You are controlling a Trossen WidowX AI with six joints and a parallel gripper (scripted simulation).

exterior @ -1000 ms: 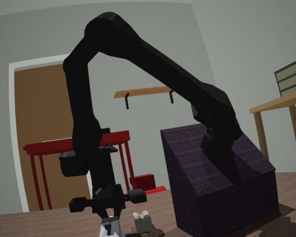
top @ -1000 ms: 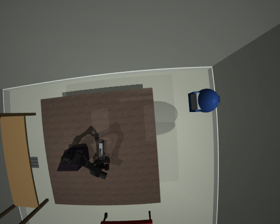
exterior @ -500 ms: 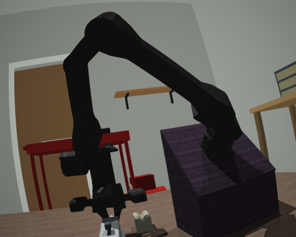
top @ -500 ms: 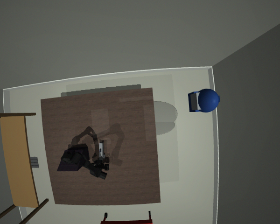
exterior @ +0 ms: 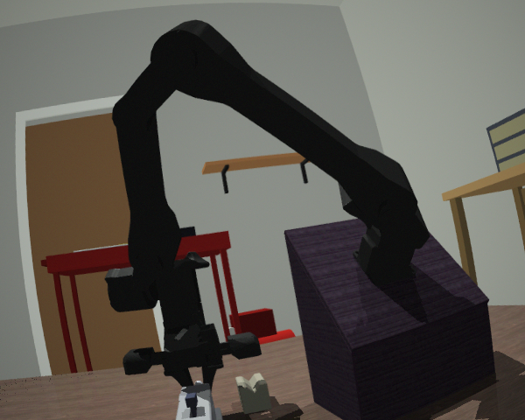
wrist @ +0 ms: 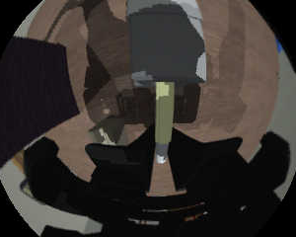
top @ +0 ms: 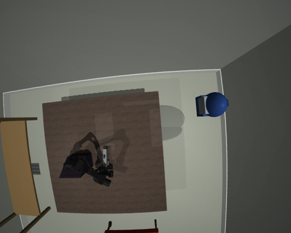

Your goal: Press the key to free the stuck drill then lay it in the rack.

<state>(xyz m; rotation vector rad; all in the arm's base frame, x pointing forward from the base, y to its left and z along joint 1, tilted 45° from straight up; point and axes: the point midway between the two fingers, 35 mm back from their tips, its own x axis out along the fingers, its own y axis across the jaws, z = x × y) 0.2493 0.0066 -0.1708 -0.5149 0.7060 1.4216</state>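
My gripper tip is 40 mm to the right of the drill and 30 mm below it. The rest, counted from my gripper tip: v-notched rack (80 mm behind, 20 mm to the right); then dark key (20 mm ahead, 160 mm to the left, 40 mm above).
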